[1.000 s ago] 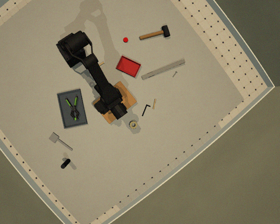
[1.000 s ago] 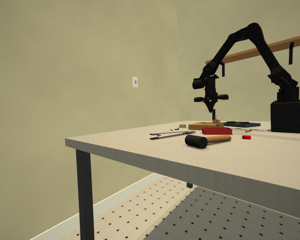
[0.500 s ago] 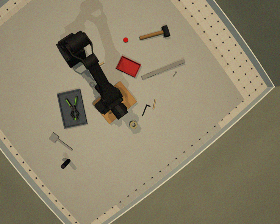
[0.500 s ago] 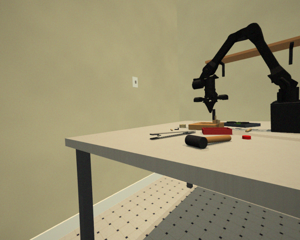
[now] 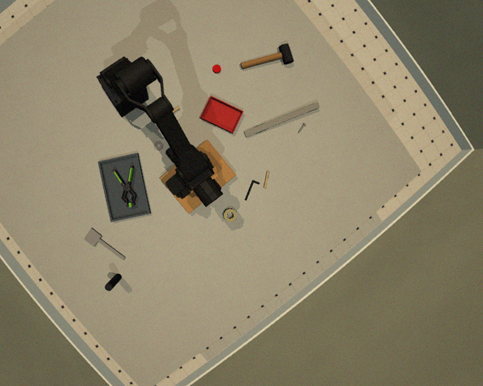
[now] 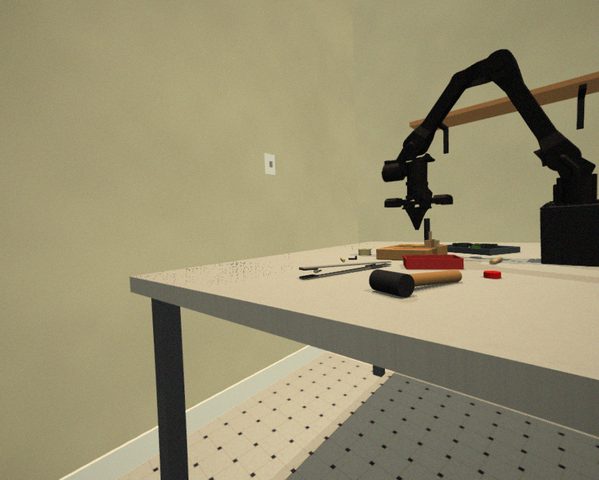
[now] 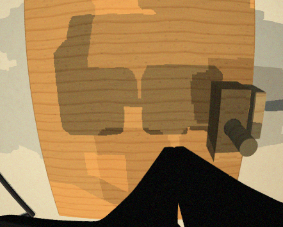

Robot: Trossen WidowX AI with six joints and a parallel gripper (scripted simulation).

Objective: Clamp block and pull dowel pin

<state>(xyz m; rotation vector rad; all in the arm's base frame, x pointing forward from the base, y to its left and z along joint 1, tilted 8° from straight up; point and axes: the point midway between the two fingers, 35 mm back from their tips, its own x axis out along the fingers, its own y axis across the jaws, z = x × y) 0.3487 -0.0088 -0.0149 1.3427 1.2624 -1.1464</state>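
My gripper is now 4 cm past the dowel pin and 7 cm above it. From my hand the other things lie so: small wooden block (4 cm behind, 8 cm below); then wooden board (2 cm ahead, 1 cm to the right, 10 cm below); then bench stop (5 cm behind, 8 cm below).
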